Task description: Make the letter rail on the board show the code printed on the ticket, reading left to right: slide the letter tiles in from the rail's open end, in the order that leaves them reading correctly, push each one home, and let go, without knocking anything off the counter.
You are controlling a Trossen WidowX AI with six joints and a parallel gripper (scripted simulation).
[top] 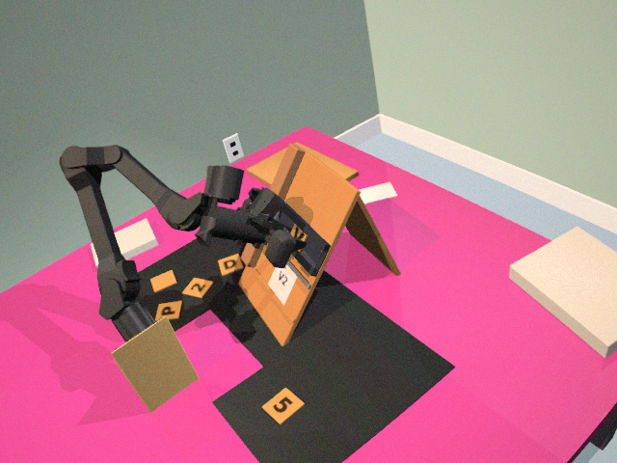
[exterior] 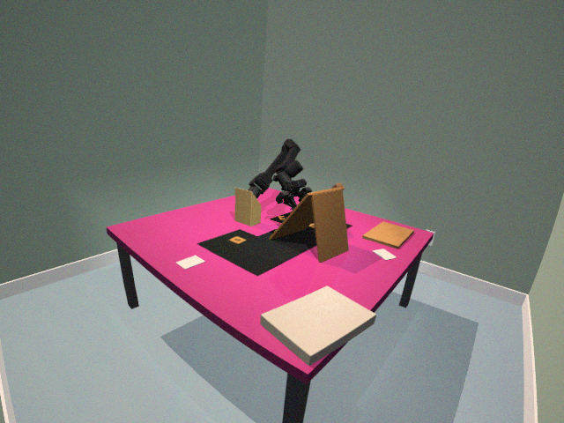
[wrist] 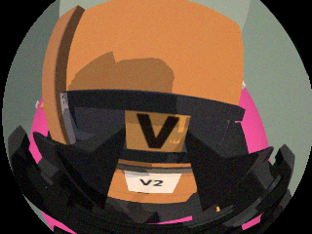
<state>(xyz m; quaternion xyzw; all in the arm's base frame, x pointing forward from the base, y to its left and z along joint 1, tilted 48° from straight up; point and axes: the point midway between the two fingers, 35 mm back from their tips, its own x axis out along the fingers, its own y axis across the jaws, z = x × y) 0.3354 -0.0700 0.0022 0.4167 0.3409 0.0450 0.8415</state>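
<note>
Right now my gripper tip is 8 cm above the white ticket, 6 cm past it and 1 cm to the right of it. Round my gripper tip: white block 57 cm to the left, 22 cm behind, 15 cm below; then orange flat panel 41 cm to the left, 31 cm ahead, 16 cm below; then black mat 16 cm below, 16 cm behind, 4 cm to the left.
</note>
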